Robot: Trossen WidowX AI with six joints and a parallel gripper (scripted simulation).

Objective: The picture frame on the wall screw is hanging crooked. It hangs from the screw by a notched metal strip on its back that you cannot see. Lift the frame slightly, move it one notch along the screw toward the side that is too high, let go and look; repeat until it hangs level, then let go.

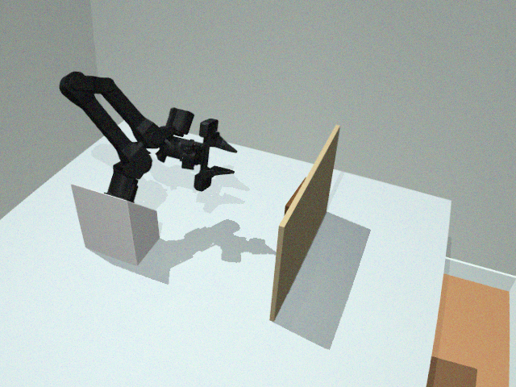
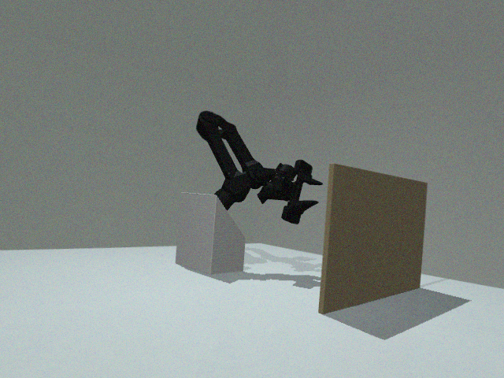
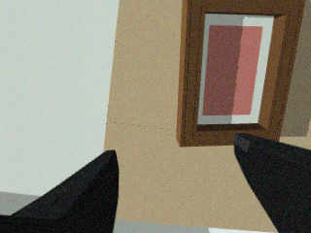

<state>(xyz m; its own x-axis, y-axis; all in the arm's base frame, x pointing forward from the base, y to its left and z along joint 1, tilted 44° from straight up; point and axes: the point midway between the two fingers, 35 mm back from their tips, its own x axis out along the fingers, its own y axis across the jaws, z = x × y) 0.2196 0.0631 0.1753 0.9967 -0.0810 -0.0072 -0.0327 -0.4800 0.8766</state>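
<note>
The picture frame is 190 mm ahead of my gripper tip, 90 mm below it and 30 mm to the right of it. Round my gripper tip: tan wall board (200 mm ahead, 100 mm below, 20 mm to the right).
</note>
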